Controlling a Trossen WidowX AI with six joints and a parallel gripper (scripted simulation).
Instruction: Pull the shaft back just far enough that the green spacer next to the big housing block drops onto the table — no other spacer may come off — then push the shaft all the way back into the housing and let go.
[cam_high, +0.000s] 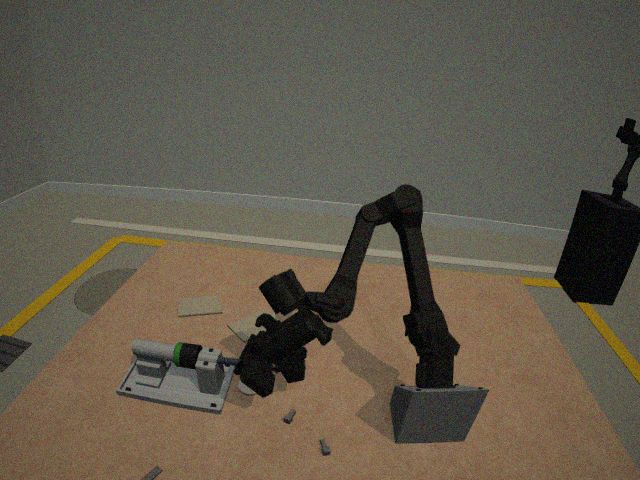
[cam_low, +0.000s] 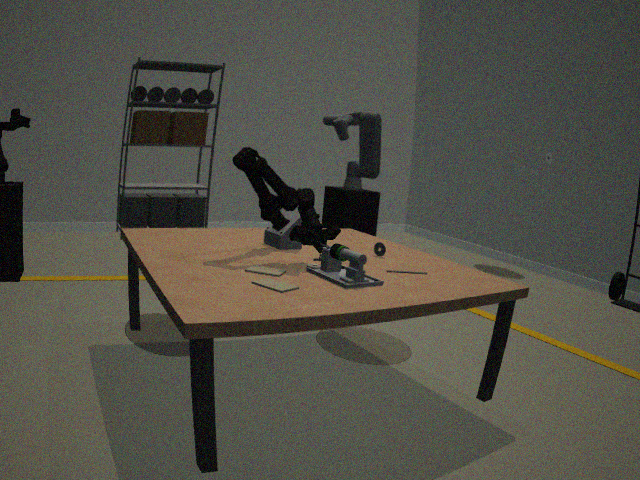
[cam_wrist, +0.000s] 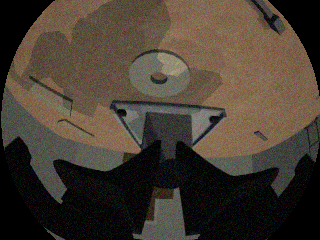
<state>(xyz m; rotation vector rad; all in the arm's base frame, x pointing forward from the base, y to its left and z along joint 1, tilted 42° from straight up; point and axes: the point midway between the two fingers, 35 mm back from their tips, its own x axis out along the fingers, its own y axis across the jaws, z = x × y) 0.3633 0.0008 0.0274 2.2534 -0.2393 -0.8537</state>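
The black spacer lies 8 cm ahead of my gripper tip, 2 cm above it and 1 cm to the left of it. The rest, counted from my gripper tip: green spacer (11 cm ahead, 2 cm above, 1 cm to the left); grey fixture (14 cm ahead, 1 cm to the left, 1 cm below); thin rod (30 cm to the left, 11 cm ahead, 5 cm below).
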